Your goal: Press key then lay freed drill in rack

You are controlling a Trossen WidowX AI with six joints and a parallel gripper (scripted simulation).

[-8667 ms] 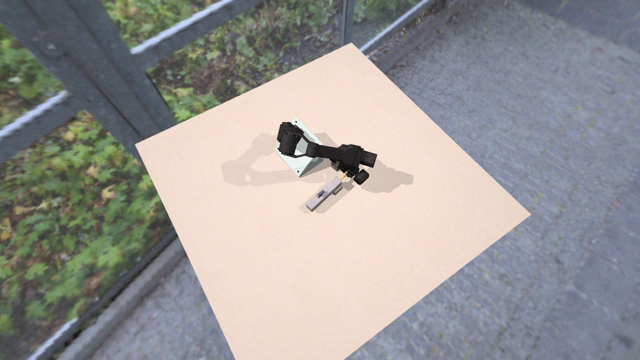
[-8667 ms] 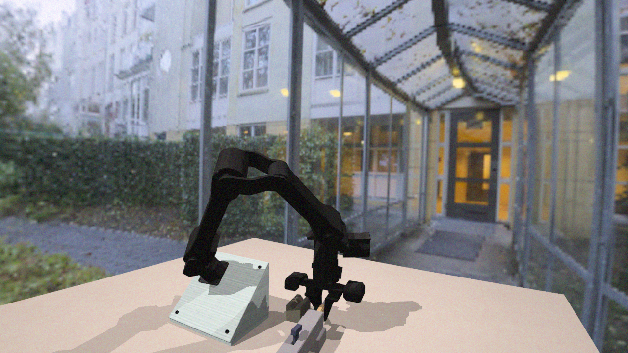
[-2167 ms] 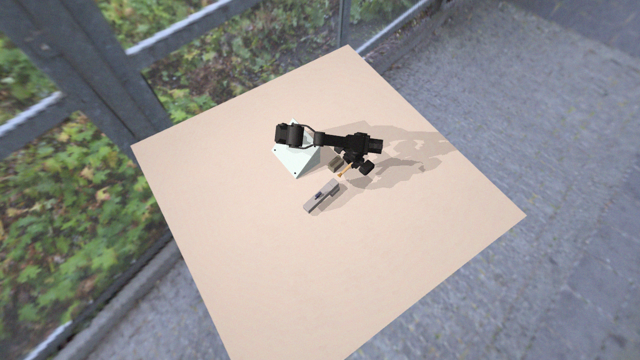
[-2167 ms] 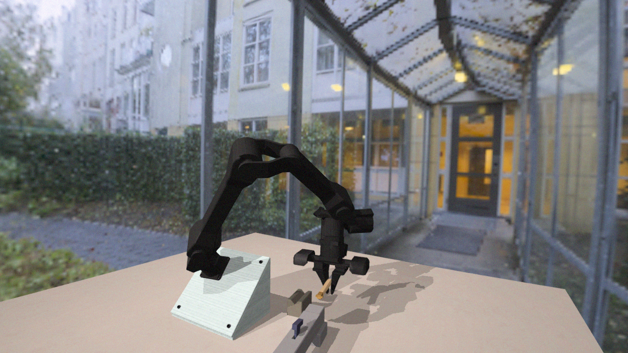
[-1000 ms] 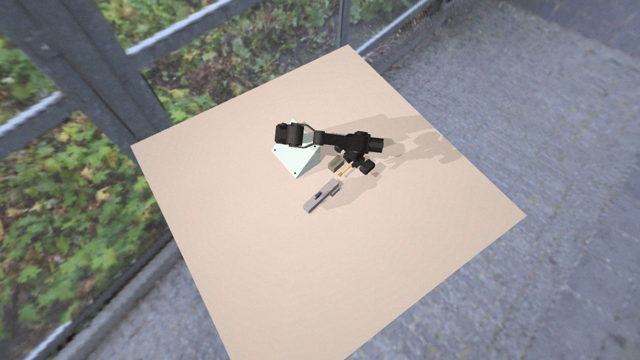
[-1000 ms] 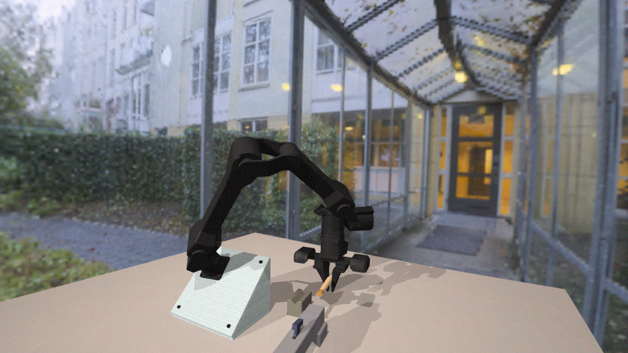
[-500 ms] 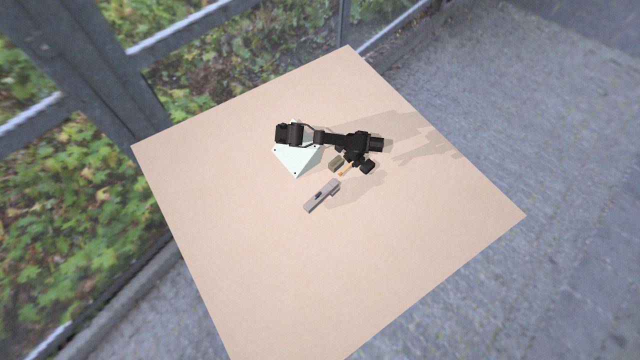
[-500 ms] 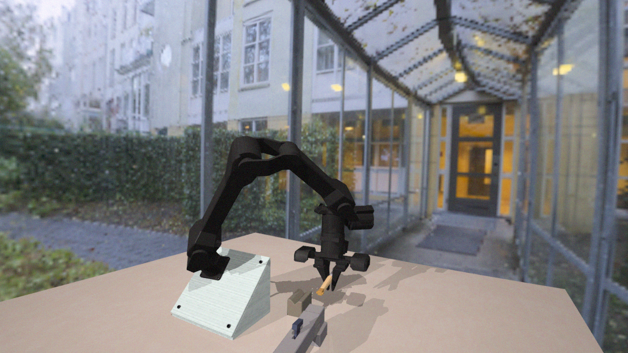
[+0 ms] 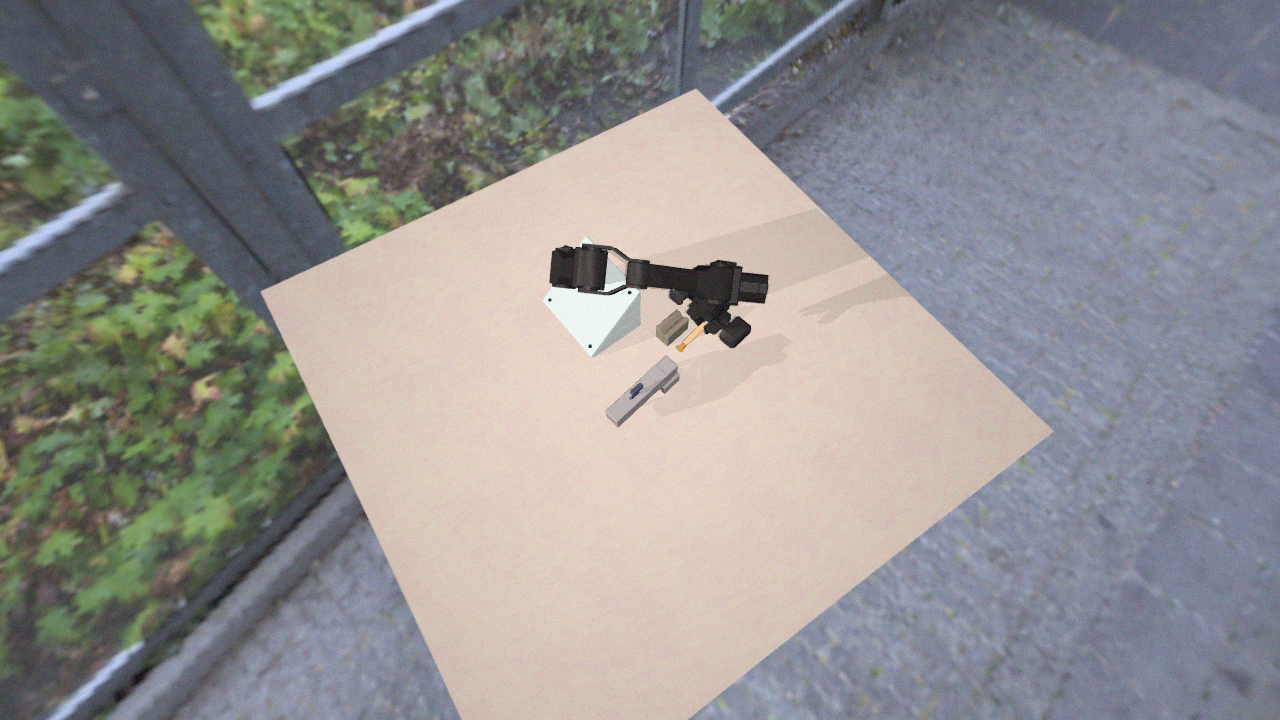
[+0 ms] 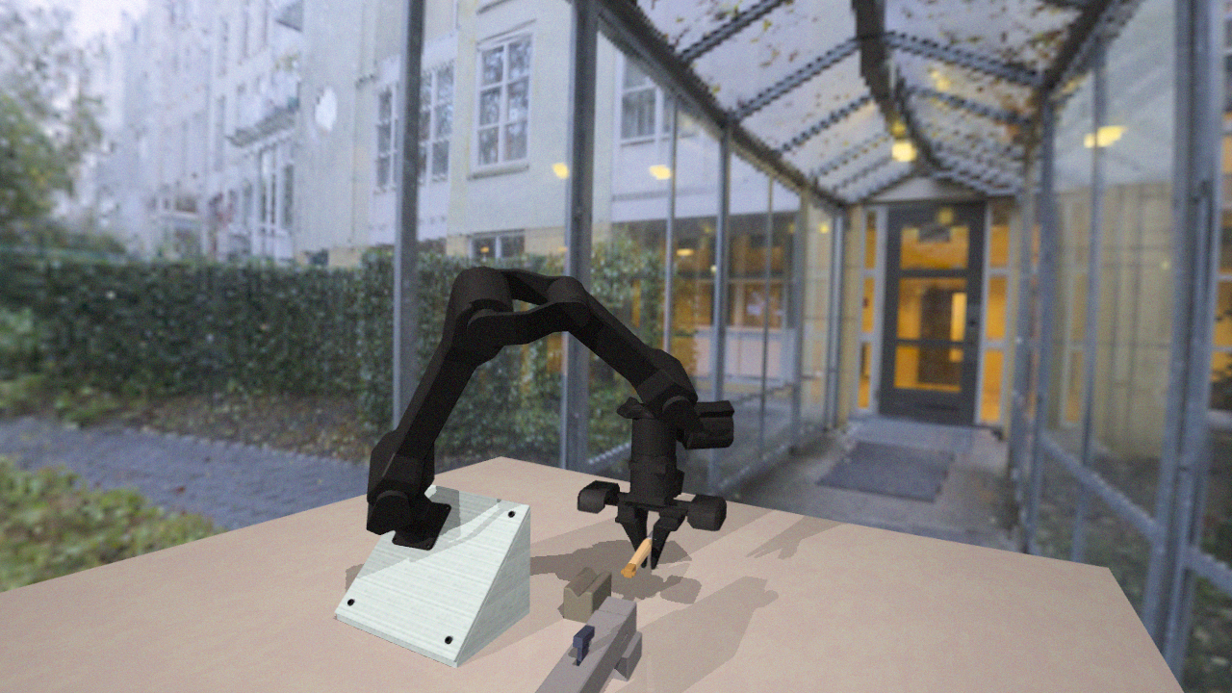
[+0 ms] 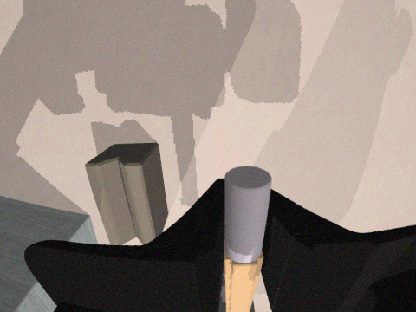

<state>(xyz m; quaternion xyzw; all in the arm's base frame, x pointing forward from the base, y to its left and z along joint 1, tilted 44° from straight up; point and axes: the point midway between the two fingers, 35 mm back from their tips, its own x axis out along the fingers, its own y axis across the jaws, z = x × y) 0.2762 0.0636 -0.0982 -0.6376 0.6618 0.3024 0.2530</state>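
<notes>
Now: the drill 4 cm to the right of my gripper tip and 3 cm above it. The rest, counted from my gripper tip: dark blue key (22 cm to the right, 1 cm below, 1 cm ahead); rack (7 cm behind, 4 cm below, 3 cm to the right).
</notes>
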